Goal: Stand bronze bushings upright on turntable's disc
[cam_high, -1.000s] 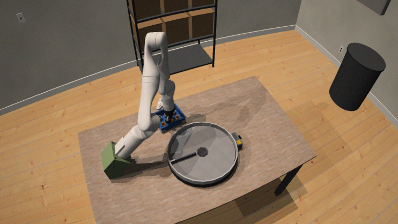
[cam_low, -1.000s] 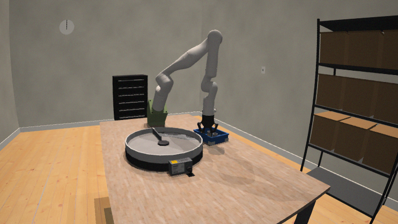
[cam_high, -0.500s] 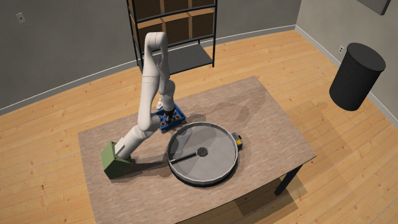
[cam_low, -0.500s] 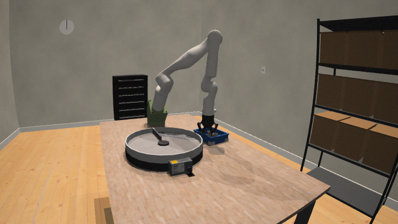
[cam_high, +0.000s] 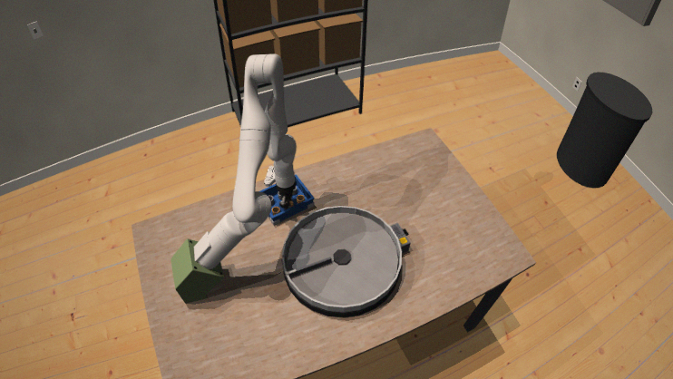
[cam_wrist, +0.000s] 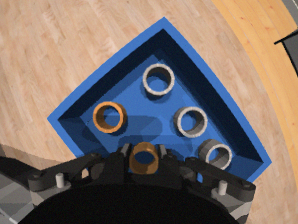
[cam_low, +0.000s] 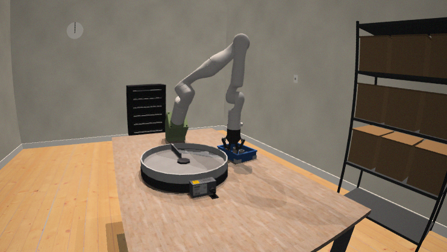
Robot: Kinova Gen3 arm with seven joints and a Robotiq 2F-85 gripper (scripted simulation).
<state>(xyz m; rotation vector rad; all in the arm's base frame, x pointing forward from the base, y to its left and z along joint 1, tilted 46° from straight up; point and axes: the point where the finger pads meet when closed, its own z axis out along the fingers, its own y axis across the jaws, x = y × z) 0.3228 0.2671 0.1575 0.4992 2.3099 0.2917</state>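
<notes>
My gripper is now 3 cm to the right of the blue crate and 1 cm past it. From my hand the other things lie so: turntable: 30 cm to the right, 17 cm ahead, 2 cm above; grey turntable disc: 30 cm to the right, 15 cm ahead, 2 cm above.
</notes>
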